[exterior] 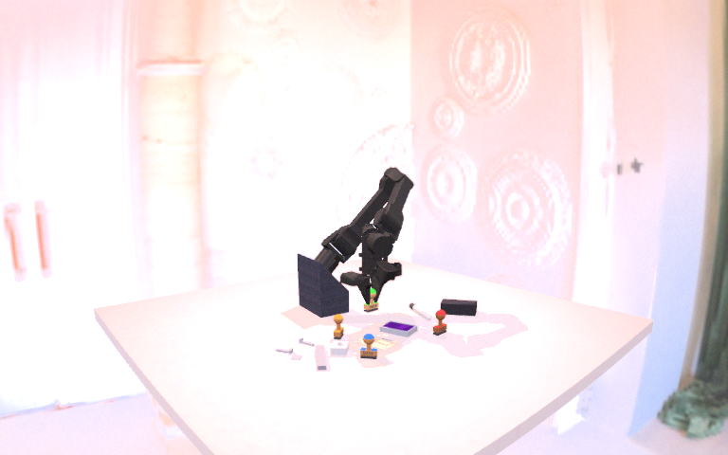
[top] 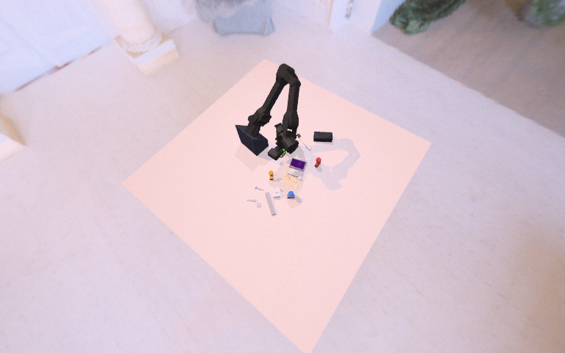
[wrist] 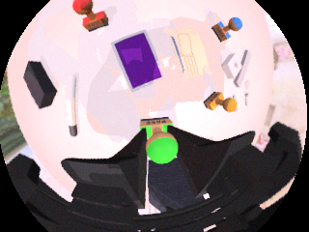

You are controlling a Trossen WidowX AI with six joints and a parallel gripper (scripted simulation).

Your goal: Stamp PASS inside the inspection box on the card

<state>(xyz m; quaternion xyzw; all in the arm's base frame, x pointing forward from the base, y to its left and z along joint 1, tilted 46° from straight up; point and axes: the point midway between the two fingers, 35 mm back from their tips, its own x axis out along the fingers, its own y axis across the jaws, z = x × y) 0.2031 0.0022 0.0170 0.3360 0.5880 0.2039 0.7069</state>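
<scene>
Now: gripper tip 10 cm short of the purple ink pad, 1 cm to the right of it and 6 cm above it. Round my gripper tip: green-knobbed stamp (right at my gripper tip); then card (11 cm ahead, 10 cm to the right, 7 cm below); then orange-knobbed stamp (1 cm ahead, 14 cm to the right, 4 cm below).
</scene>
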